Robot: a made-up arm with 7 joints. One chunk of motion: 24 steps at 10 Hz.
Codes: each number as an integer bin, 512 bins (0 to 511) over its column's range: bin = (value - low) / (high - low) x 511, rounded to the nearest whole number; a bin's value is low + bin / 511 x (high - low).
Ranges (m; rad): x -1..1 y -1..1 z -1..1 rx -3.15..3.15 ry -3.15..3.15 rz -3.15..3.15
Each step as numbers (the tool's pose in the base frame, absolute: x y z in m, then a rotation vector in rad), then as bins.
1 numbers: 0.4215 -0.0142 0.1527 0.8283 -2.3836 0.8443
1 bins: 363 252 295 323 62 324
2 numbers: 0.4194 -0.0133 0.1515 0.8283 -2.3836 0.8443
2 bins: 363 252 294 323 62 324
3 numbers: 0.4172 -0.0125 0.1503 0.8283 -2.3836 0.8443
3 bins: 362 252 294 323 62 324
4 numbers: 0.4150 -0.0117 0.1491 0.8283 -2.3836 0.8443
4 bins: 362 253 294 323 62 324
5 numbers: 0.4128 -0.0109 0.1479 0.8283 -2.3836 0.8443
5 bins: 361 253 293 323 62 324
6 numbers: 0.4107 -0.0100 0.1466 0.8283 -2.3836 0.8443
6 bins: 360 253 293 323 62 324
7 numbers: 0.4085 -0.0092 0.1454 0.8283 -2.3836 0.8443
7 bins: 360 253 293 323 62 324
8 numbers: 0.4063 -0.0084 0.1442 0.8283 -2.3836 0.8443
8 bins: 359 253 292 323 62 324
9 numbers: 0.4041 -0.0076 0.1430 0.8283 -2.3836 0.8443
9 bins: 359 254 292 323 62 324
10 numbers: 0.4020 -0.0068 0.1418 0.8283 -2.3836 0.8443
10 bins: 358 254 292 323 62 324
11 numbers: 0.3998 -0.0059 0.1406 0.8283 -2.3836 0.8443
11 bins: 358 254 291 323 62 324
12 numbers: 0.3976 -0.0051 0.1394 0.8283 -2.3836 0.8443
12 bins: 357 254 291 323 62 324
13 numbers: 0.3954 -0.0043 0.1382 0.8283 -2.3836 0.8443
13 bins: 357 254 291 323 62 324
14 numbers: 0.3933 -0.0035 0.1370 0.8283 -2.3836 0.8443
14 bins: 356 255 291 323 62 324
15 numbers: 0.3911 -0.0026 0.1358 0.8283 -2.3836 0.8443
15 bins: 355 255 290 323 62 324
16 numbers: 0.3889 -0.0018 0.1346 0.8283 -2.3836 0.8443
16 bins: 355 255 290 323 62 324
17 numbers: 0.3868 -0.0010 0.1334 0.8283 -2.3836 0.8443
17 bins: 354 255 290 323 62 324
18 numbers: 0.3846 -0.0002 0.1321 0.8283 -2.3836 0.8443
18 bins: 354 255 289 323 62 324
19 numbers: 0.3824 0.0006 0.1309 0.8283 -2.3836 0.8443
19 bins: 353 256 289 323 62 324
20 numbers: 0.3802 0.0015 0.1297 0.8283 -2.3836 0.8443
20 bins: 353 256 289 323 62 324
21 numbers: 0.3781 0.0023 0.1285 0.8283 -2.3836 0.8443
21 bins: 352 256 288 323 62 324
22 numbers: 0.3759 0.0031 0.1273 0.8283 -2.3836 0.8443
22 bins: 352 256 288 323 62 324
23 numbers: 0.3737 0.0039 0.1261 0.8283 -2.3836 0.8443
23 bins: 351 256 288 323 62 324
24 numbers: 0.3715 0.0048 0.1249 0.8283 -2.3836 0.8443
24 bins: 350 257 287 323 62 324
